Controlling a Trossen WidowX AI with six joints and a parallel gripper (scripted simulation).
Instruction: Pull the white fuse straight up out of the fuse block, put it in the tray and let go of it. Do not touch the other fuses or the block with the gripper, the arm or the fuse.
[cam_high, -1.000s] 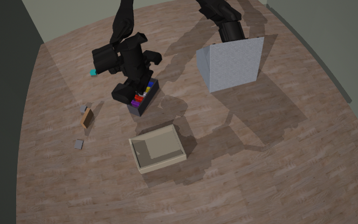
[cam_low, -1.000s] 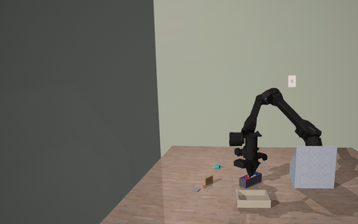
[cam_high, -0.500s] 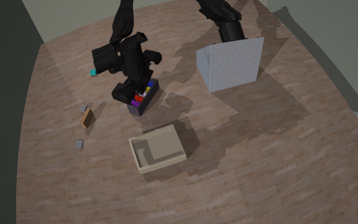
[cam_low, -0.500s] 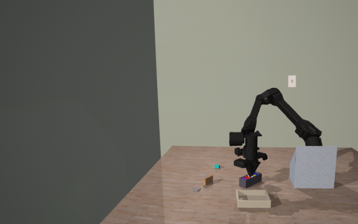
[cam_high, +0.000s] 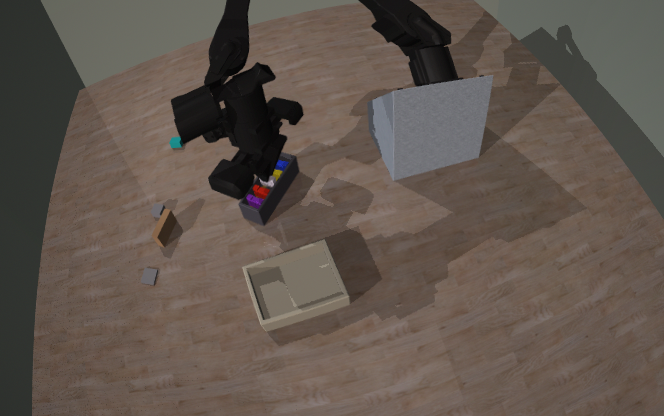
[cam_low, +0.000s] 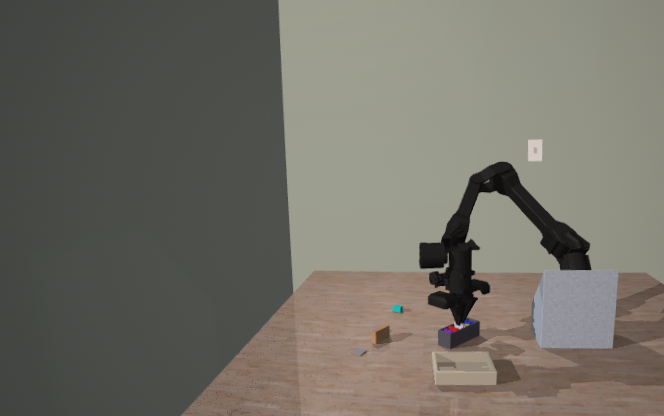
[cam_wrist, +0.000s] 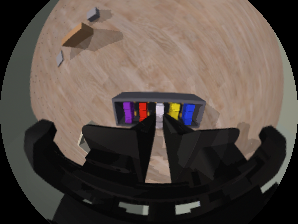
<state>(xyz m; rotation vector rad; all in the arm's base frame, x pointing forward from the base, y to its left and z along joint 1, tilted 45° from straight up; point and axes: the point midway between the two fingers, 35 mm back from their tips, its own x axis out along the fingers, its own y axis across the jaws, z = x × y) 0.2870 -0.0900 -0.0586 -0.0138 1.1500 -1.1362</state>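
My gripper tip is now 3 cm to the left of the blue fuse, 3 cm past it and 2 cm above it. From my gripper tip the other things lie so: white fuse: 1 cm below; then beige tray: 18 cm to the left, 4 cm below, 1 cm ahead; then brown block: 21 cm ahead, 3 cm below, 1 cm to the left.
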